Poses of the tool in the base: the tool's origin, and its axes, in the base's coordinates. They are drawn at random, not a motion.
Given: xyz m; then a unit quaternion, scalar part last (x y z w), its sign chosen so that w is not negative.
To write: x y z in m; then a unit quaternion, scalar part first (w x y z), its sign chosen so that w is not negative. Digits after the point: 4 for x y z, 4 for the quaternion.
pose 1, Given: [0.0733 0.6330 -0.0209 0.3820 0.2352 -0.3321 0.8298]
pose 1, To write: [0.0733 0.6330 -0.0209 0.8298 0.3820 0.2352 -0.3321]
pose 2, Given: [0.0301 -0.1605 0.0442 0.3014 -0.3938 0.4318 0.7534]
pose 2, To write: [0.0301 -0.1605 0.0442 0.7534 0.3014 -0.3938 0.4318]
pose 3, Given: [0.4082 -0.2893 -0.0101 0.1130 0.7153 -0.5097 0.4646]
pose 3, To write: [0.4082 -0.2893 -0.0101 0.4646 0.1130 0.7153 -0.5097]
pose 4, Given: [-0.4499 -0.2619 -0.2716 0.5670 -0.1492 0.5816 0.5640]
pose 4, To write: [-0.4499 -0.2619 -0.2716 0.5640 0.5670 -0.1492 0.5816]
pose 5, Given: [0.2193 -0.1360 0.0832 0.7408 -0.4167 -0.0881 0.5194]
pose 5, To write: [0.2193 -0.1360 0.0832 0.5194 0.7408 -0.4167 -0.0881]
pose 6, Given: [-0.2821 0.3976 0.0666 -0.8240 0.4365 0.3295 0.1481]
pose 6, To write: [-0.2821 0.3976 0.0666 0.1481 -0.8240 0.4365 0.3295]
